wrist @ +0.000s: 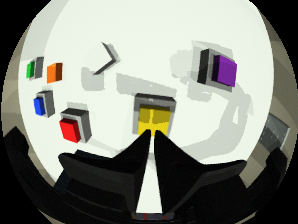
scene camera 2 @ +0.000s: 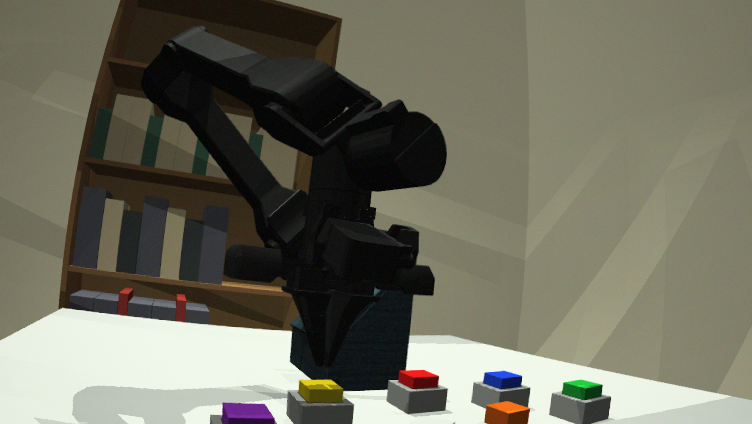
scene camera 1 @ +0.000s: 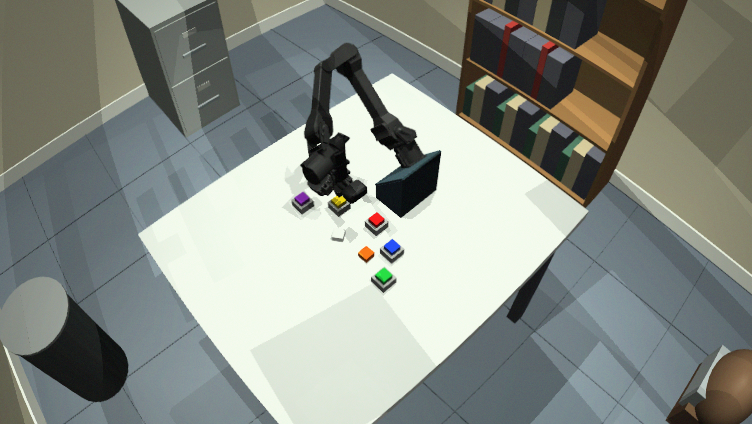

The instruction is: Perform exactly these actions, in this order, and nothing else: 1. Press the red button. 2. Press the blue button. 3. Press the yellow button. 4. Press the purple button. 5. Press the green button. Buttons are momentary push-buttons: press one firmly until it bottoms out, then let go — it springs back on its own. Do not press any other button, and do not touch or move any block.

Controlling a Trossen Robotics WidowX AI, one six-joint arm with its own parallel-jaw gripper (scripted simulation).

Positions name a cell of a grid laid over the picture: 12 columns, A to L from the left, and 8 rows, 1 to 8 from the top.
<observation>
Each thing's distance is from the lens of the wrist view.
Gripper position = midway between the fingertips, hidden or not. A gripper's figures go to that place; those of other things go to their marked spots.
my gripper (wrist: G5): 0.10 m
yellow button (wrist: G5): 0.11 m
</observation>
